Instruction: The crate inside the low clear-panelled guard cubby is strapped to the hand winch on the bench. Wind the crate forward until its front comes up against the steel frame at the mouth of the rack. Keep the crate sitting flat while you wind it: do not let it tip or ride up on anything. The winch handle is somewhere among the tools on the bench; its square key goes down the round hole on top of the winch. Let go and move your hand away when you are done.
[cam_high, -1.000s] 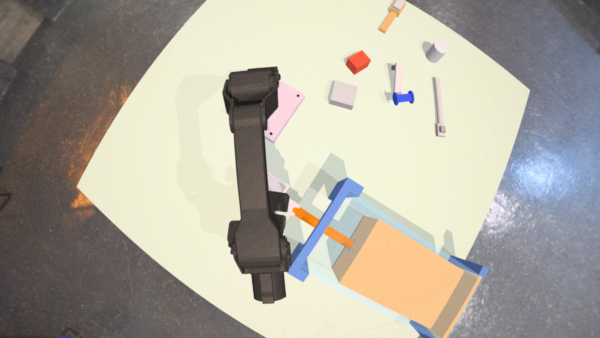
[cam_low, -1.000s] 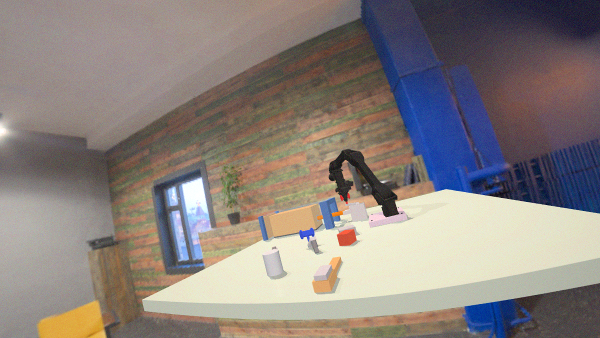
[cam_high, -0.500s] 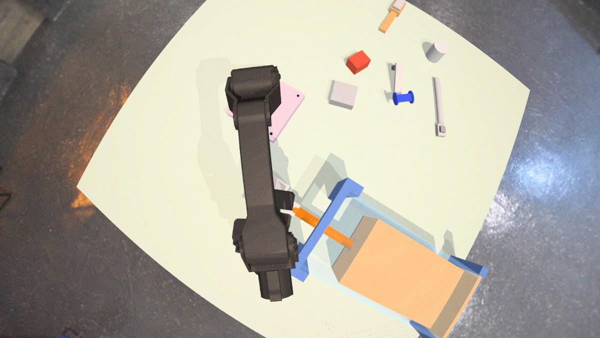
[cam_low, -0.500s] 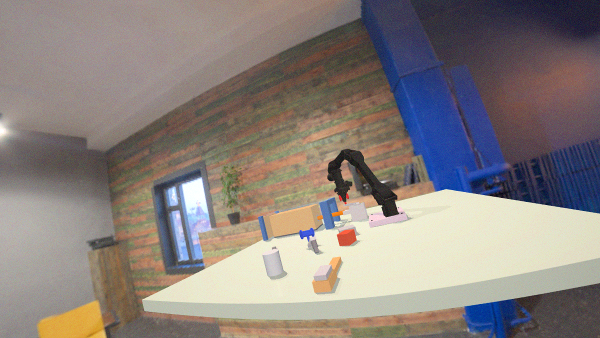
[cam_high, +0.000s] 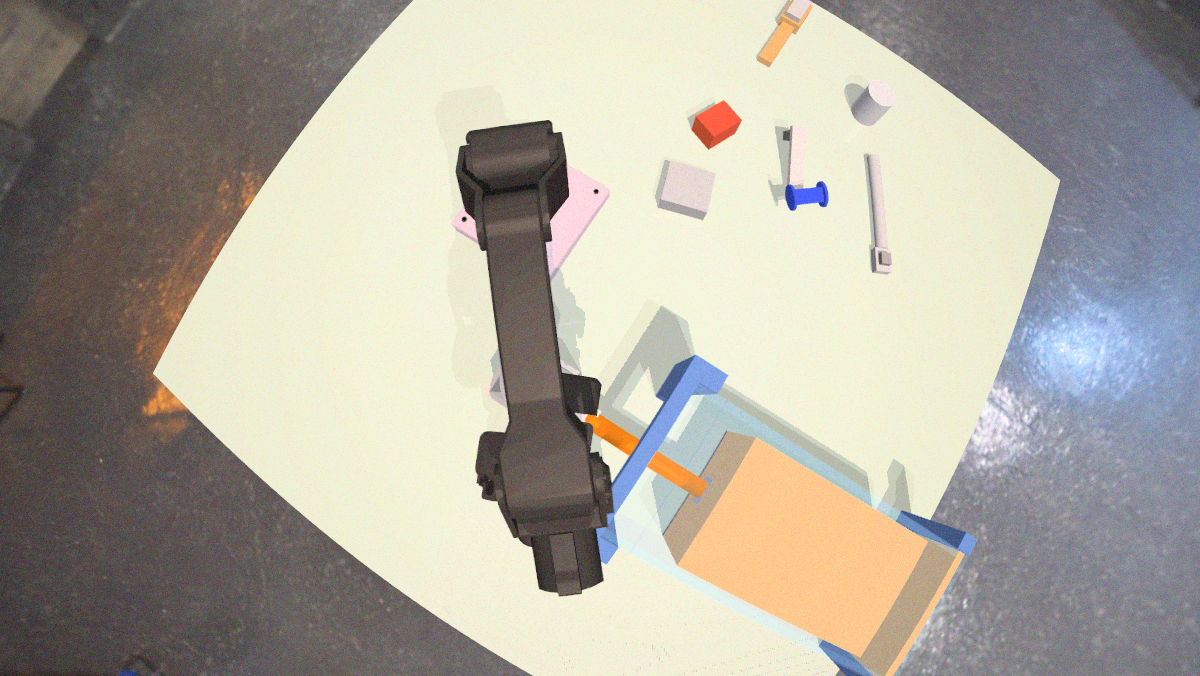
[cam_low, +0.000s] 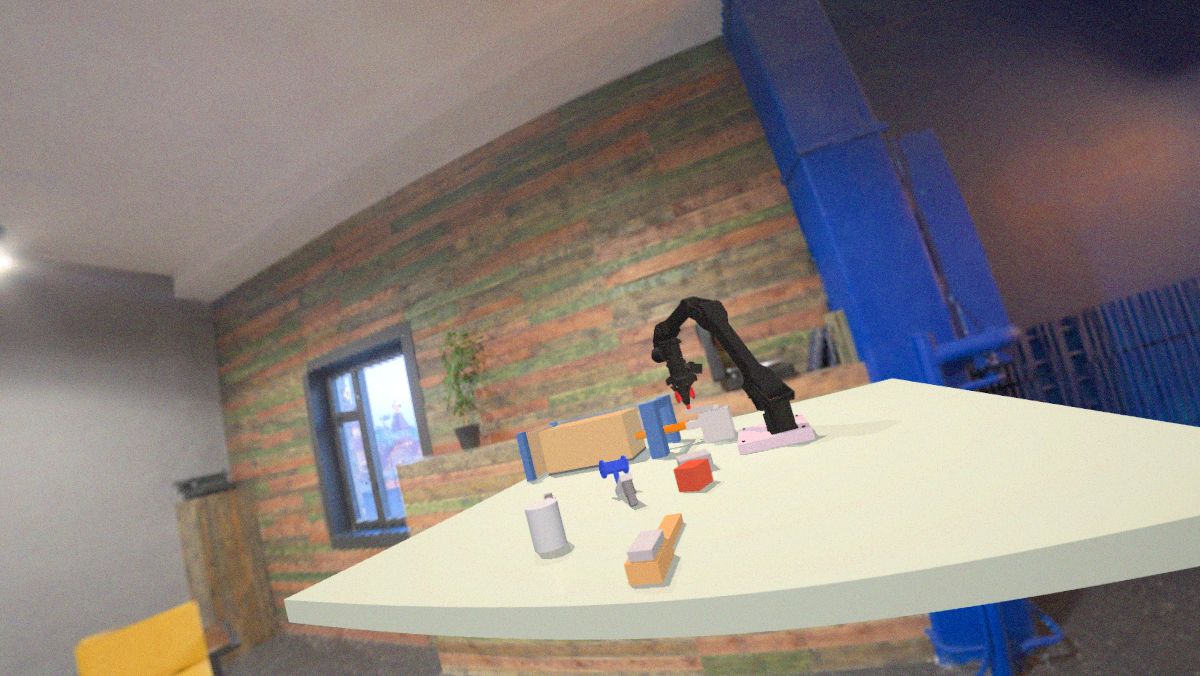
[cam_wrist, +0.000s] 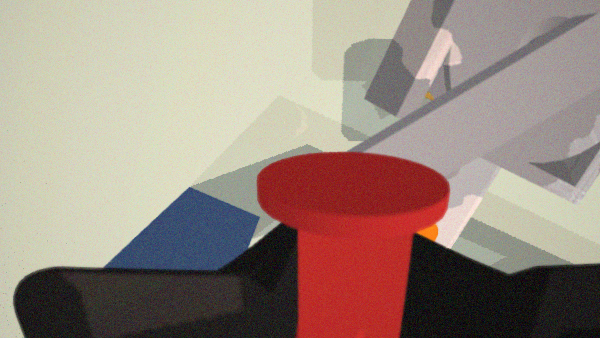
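Right now my gripper tip is 30 mm past the crank handle with red knob, 20 mm to the right of it and 10 mm above it. Also, from my gripper tip: blue steel frame: 80 mm ahead, 50 mm to the left, 10 mm below; then clear-panelled guard cubby: 320 mm ahead, 50 mm to the left; then grey winch: 100 mm behind, 90 mm below, 50 mm to the left.
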